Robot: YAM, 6 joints.
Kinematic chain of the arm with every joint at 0, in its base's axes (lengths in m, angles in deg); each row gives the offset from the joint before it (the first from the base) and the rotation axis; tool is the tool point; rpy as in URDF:
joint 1: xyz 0 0 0.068 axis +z
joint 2: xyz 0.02 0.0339 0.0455 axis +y
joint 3: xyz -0.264 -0.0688 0 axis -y
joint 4: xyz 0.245 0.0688 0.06 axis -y
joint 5: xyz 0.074 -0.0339 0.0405 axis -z
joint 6: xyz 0.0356 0 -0.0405 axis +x
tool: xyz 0 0 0 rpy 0 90 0
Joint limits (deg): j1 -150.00..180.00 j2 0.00..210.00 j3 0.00..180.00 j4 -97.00..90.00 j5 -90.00..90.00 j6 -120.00..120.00
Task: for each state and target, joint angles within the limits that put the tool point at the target. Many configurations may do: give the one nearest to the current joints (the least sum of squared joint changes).
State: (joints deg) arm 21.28 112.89 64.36 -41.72 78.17 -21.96
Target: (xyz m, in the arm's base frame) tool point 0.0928 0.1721 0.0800
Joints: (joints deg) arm 71.78 108.69 36.93 -51.55 74.75 -21.96
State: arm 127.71 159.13 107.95 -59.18 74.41 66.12
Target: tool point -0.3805 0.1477 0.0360
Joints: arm 163.59 146.67 97.06 -67.49 73.62 66.12
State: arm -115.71 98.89 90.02 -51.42 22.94 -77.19
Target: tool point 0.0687 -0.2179 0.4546
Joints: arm -69.94 71.75 94.89 -57.53 16.63 -77.19
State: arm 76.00 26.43 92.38 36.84 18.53 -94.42
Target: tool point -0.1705 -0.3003 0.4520
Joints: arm 58.56 0.17 85.48 39.41 18.28 -94.42
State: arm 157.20 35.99 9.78 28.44 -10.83 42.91
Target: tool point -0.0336 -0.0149 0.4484
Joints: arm 176.84 21.46 43.56 37.12 -28.03 42.91
